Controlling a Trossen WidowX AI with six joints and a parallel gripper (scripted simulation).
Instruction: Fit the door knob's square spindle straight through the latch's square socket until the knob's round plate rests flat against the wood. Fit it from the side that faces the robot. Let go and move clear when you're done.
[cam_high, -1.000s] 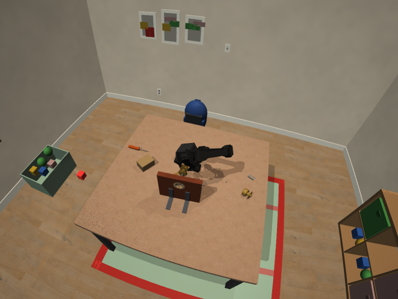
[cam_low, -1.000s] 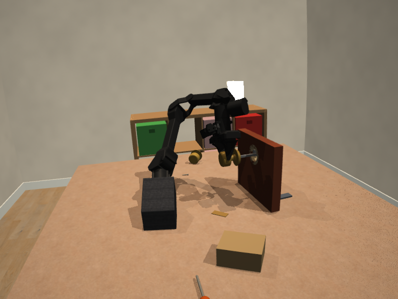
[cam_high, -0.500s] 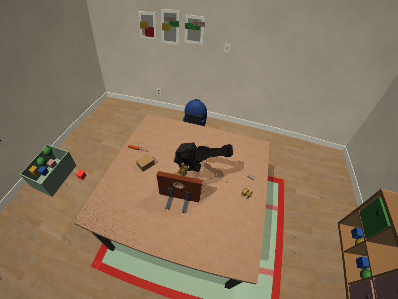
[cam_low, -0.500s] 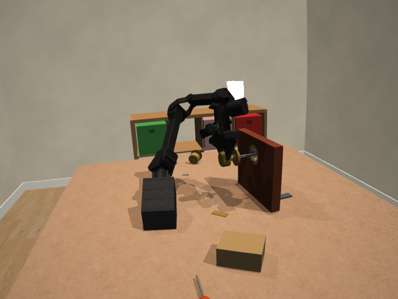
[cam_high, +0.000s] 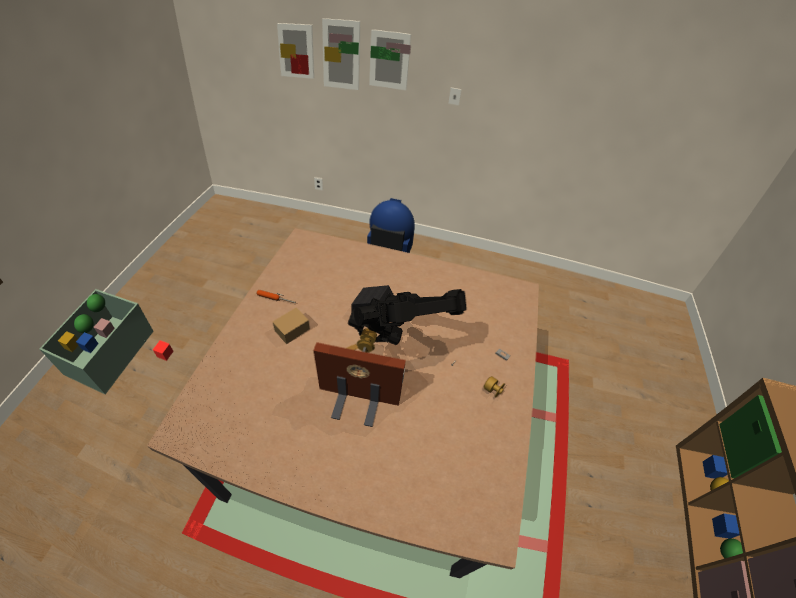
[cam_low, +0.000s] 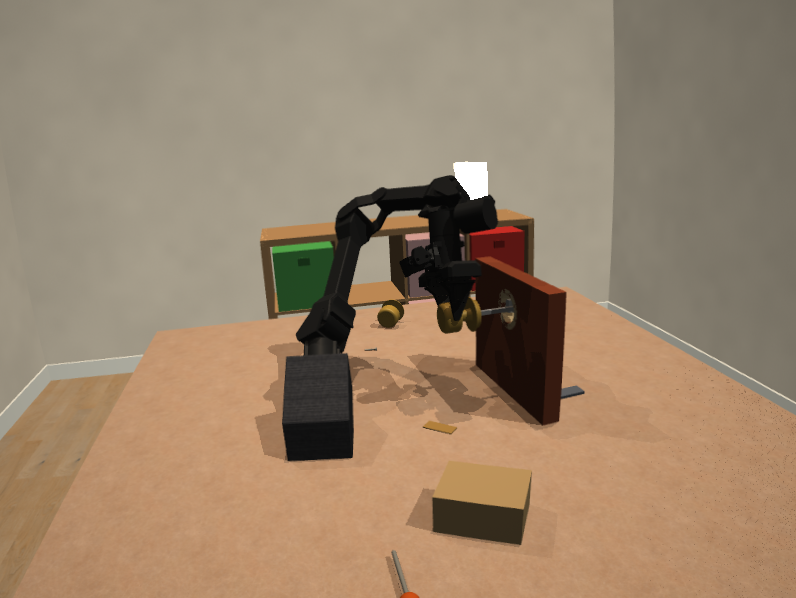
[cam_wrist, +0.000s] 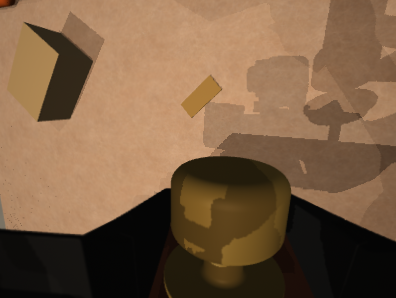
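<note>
Now: hand 13 cm short of the dark red wooden door panel, 5 cm above it and 2 cm to the right of it. From my hand the other things lie so: screwdriver 52 cm to the right, 19 cm below, 14 cm behind; then tan box 37 cm to the right, 17 cm below, 2 cm behind; then flat plate 20 cm below, 10 cm to the right, 4 cm behind.
</note>
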